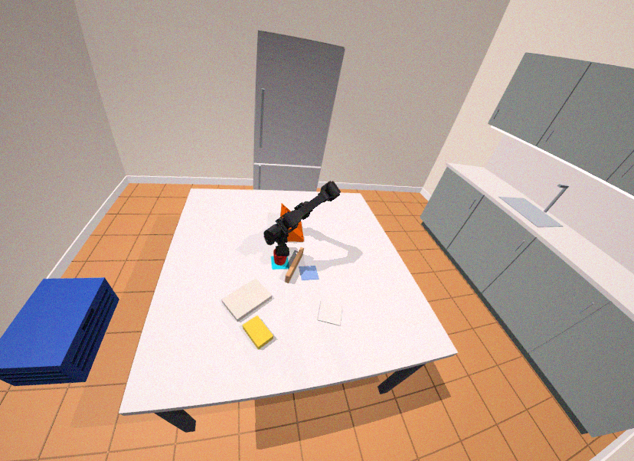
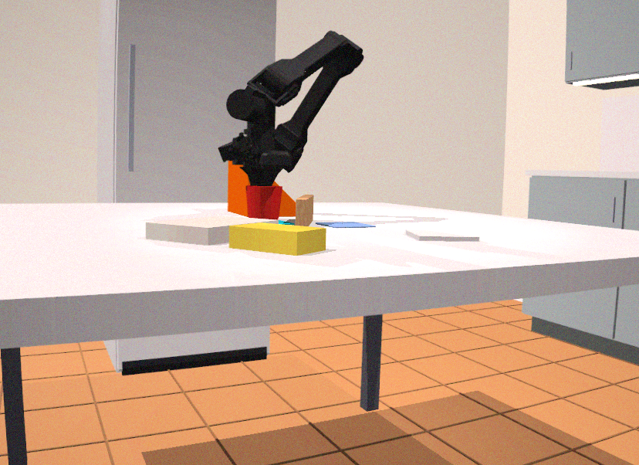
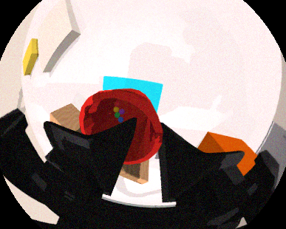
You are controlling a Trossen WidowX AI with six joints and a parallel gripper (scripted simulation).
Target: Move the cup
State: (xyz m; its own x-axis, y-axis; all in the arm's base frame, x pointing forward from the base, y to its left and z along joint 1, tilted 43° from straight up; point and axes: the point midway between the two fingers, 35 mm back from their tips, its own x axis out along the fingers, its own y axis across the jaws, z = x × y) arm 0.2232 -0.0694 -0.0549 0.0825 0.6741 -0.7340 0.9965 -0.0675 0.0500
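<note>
Right now my gripper tip is 3 cm short of the cup. Also, from my gripper tip: light blue pad 14 cm to the left, 11 cm ahead, 5 cm below; then cyan pad 5 cm below, 3 cm ahead; then wooden bar 7 cm to the left, 7 cm ahead, 2 cm below.
</note>
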